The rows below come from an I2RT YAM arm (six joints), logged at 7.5 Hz.
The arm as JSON. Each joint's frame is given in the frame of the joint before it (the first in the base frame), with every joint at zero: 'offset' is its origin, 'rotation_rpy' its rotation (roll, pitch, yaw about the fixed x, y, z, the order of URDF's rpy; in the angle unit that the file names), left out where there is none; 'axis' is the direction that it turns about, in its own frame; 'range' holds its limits. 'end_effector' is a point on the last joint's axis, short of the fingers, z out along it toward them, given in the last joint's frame.
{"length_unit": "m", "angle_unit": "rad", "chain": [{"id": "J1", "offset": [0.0, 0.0, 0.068], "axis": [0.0, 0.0, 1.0], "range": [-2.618, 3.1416]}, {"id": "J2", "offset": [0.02, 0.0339, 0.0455], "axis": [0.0, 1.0, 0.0], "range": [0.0, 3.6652]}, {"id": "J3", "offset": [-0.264, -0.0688, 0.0], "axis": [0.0, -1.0, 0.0], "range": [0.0, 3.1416]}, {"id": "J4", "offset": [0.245, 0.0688, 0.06], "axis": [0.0, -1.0, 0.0], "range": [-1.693, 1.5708]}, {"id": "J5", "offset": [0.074, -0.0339, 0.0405], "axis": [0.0, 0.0, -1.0], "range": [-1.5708, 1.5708]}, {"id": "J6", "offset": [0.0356, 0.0, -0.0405], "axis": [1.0, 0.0, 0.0], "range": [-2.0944, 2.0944]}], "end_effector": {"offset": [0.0, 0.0, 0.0], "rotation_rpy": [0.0, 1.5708, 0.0]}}
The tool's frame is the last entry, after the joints.
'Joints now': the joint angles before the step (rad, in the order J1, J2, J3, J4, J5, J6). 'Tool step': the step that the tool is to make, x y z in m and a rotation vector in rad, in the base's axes. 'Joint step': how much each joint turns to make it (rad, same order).
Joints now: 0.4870 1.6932 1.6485 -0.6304 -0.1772 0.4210
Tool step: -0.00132 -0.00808 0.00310 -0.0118 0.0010 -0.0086
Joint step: -0.0172 -0.0141 -0.0003 -0.0225 -0.0004 -0.0134
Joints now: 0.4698 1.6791 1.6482 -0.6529 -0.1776 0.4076
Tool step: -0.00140 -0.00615 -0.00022 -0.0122 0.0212 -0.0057
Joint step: -0.0134 -0.0073 -0.0004 -0.0324 -0.0050 -0.0061
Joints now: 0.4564 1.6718 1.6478 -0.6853 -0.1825 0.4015
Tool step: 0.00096 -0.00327 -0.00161 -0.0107 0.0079 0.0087
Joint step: -0.0099 0.0016 0.0000 -0.0134 -0.0099 -0.0172
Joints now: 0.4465 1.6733 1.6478 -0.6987 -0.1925 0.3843
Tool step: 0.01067 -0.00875 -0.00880 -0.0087 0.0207 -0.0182
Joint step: -0.0339 0.0244 -0.0004 0.0004 -0.0121 -0.0102
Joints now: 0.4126 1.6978 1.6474 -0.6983 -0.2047 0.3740
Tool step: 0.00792 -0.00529 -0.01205 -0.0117 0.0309 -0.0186
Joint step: -0.0210 0.0233 -0.0114 0.0015 -0.0027 -0.0007
